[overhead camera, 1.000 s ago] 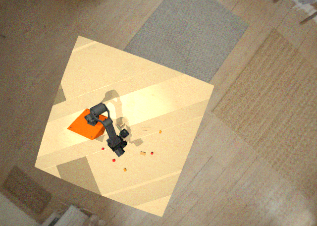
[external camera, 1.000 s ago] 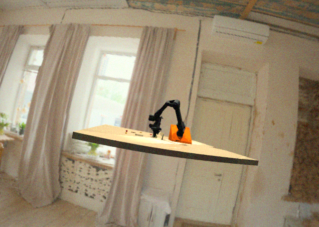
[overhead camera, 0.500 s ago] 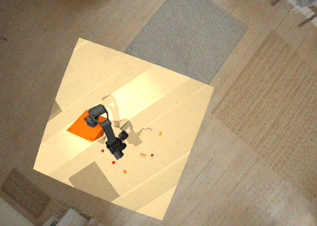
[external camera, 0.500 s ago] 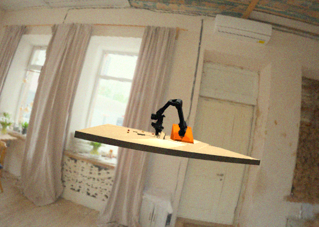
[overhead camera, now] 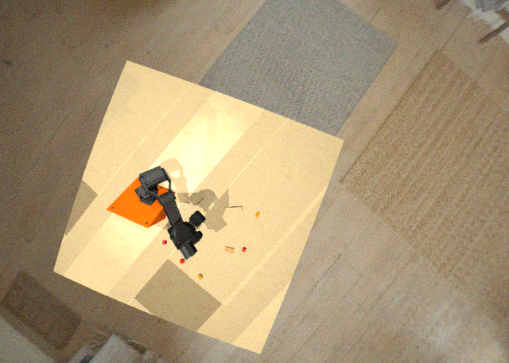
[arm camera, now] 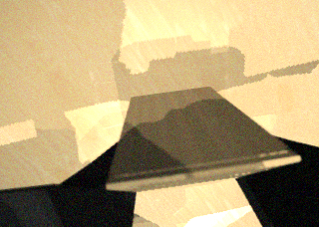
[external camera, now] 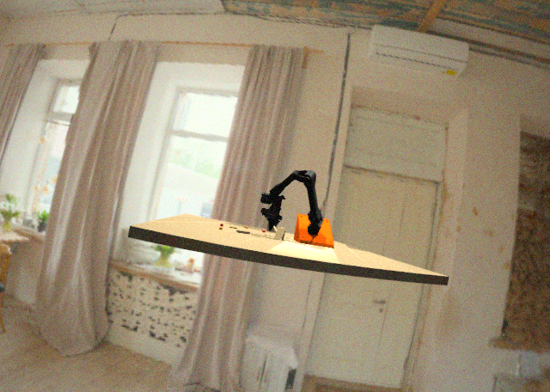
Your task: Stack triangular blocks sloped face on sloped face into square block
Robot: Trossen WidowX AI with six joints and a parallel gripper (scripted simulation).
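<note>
Now: the triangular block 1 cm ahead of my gripper tip and 1 cm above it. From my gripper tip the other things lie so: pale elongated block 17 cm ahead, 14 cm to the left, 3 cm below.
</note>
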